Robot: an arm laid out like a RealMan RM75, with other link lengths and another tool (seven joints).
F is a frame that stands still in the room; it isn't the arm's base.
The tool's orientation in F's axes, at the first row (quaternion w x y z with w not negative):
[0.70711, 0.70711, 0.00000, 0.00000]
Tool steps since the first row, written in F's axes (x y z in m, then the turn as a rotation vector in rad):
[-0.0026, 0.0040, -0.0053, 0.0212, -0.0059, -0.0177]
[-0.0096, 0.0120, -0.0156, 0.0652, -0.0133, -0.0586]
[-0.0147, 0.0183, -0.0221, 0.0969, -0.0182, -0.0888]
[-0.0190, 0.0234, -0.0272, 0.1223, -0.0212, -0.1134]
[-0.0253, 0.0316, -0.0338, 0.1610, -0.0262, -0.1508]
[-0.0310, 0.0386, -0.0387, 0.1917, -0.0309, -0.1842]
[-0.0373, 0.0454, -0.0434, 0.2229, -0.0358, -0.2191]
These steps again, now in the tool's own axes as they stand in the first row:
[-0.0026, -0.0053, -0.0040, 0.0212, -0.0177, 0.0059]
[-0.0096, -0.0156, -0.0120, 0.0652, -0.0586, 0.0133]
[-0.0147, -0.0221, -0.0183, 0.0969, -0.0888, 0.0182]
[-0.0190, -0.0272, -0.0234, 0.1223, -0.1134, 0.0212]
[-0.0253, -0.0338, -0.0316, 0.1610, -0.1508, 0.0262]
[-0.0310, -0.0387, -0.0386, 0.1917, -0.1842, 0.0309]
[-0.0373, -0.0434, -0.0454, 0.2229, -0.2191, 0.0358]

